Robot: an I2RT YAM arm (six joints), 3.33 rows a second.
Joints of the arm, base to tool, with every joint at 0 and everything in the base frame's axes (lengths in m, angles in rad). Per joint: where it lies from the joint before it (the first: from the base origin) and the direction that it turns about. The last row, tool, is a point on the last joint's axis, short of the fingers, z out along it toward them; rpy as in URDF.
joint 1: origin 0 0 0.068 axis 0 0 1
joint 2: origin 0.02 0.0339 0.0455 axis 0 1 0
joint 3: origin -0.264 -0.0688 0 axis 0 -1 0
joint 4: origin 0.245 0.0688 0.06 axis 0 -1 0
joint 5: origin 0.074 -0.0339 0.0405 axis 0 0 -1
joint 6: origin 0.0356 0 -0.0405 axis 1 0 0
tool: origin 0 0 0 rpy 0 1.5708 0
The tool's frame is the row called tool.
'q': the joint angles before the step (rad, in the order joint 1, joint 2, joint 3, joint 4, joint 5, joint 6). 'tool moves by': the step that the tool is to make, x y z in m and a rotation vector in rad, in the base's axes. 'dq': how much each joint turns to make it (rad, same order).
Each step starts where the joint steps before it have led.
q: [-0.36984, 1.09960, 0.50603, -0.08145, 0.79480, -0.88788]
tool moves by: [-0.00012, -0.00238, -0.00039, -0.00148, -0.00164, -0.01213]
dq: [-0.01030, 0.00610, 0.00075, 0.00687, 0.00191, 0.00076]
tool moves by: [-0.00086, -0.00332, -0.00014, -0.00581, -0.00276, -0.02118]
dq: [-0.01490, 0.00498, 0.00000, 0.00920, 0.00762, 0.00074]
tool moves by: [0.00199, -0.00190, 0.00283, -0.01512, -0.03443, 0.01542]
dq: [-0.00648, -0.00153, -0.00494, 0.05490, -0.01717, -0.01944]
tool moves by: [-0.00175, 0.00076, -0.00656, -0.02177, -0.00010, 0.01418]
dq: [0.00003, 0.00000, -0.03967, 0.07285, -0.00036, -0.03470]
